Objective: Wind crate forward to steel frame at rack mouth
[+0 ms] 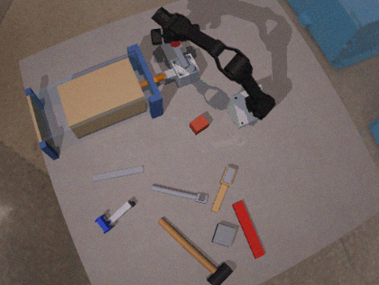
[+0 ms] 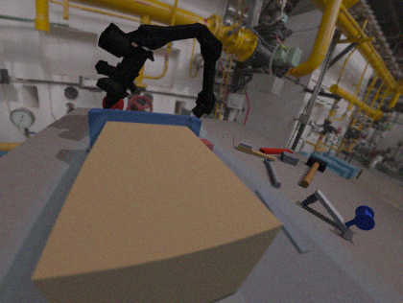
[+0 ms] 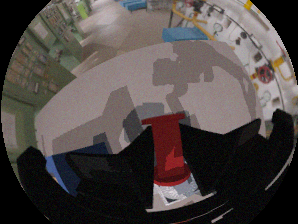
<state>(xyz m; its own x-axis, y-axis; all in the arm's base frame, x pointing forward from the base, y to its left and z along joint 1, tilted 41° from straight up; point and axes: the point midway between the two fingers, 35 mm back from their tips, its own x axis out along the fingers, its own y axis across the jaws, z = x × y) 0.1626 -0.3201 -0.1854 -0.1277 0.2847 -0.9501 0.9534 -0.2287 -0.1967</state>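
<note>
Right now the red-knobbed crank is 10 mm ahead of my gripper tip, 60 mm to the left of it and 30 mm below it. From my gripper tip the other things lie so: blue steel frame: 170 mm ahead, 110 mm to the left, 30 mm below; red knob: 10 mm ahead, 20 mm to the left; grey winch: 10 mm behind, 110 mm to the left, 100 mm below.
</note>
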